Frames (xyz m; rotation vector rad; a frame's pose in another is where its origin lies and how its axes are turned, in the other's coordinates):
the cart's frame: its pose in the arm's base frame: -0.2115 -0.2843 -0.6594 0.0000 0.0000 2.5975
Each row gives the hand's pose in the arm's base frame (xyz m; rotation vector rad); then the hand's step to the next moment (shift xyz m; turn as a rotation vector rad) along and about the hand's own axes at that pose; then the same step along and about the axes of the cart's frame.
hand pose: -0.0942 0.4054 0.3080 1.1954 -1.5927 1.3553
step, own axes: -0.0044 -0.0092 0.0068 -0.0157 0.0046 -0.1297
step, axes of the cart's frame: -0.0120 -0.0003 -0.0025 0.0719 -0.1088 0.0088
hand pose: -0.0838 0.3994 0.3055 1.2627 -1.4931 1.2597
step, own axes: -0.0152 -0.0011 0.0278 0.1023 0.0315 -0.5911
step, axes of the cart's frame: -0.0167 0.0184 -0.0197 0.3474 -0.4449 0.2055
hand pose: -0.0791 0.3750 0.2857 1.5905 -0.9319 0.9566
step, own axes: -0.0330 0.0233 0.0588 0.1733 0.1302 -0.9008
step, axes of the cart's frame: -0.0076 0.0634 -0.0318 0.5789 -0.6281 0.3589
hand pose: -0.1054 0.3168 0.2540 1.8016 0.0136 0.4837
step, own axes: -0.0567 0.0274 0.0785 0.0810 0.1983 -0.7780
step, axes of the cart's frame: -0.0214 0.0980 -0.0085 0.5492 -0.4629 0.3678
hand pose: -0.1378 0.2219 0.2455 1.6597 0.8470 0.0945
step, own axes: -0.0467 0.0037 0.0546 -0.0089 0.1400 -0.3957
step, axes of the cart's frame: -0.0323 0.0641 0.0051 0.2795 -0.2008 0.2404
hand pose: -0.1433 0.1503 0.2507 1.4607 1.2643 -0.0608
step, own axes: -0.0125 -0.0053 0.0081 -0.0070 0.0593 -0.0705
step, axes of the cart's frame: -0.0042 0.0152 0.0016 0.0334 -0.0507 0.0696
